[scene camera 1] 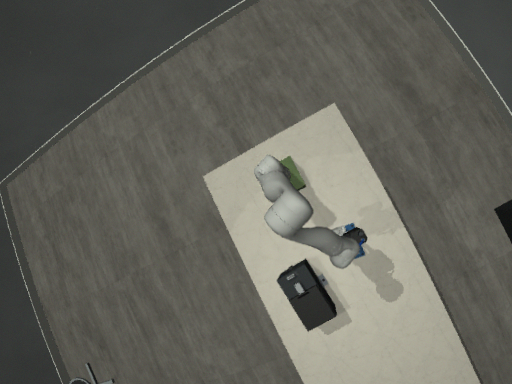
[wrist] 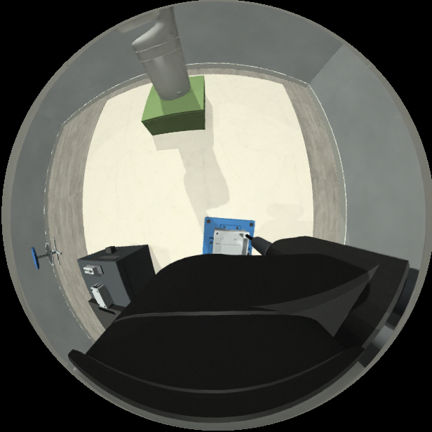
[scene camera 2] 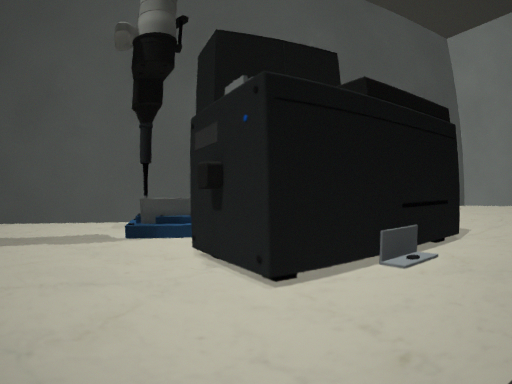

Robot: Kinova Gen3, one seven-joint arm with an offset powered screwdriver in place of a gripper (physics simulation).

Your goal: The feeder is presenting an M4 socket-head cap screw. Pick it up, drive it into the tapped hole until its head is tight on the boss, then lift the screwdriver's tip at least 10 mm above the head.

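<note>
My screwdriver (scene camera 2: 145,194) (wrist: 248,236) points straight down, with its thin black bit at a corner of the light grey housing (scene camera 2: 172,206) (wrist: 229,244). The bit's tip is at or a hair above the housing's top face. A tiny light spot shows at the tip in scene camera 2; it is too small to tell whether the screw is on the bit or in the hole. The housing sits in the blue fixture (scene camera 1: 350,227) (scene camera 2: 160,232) (wrist: 206,242). The black feeder (scene camera 1: 319,306) (scene camera 2: 350,170) (wrist: 137,270) stands apart from the fixture. The tapped hole is hidden.
The arm stands by a green block (scene camera 1: 296,175) (wrist: 175,123) on the pale table (scene camera 1: 320,130) (scene camera 2: 150,320) (wrist: 260,150). A small grey angle bracket (scene camera 2: 398,245) is beside the feeder's long side. The feeder hides part of the fixture in scene camera 2.
</note>
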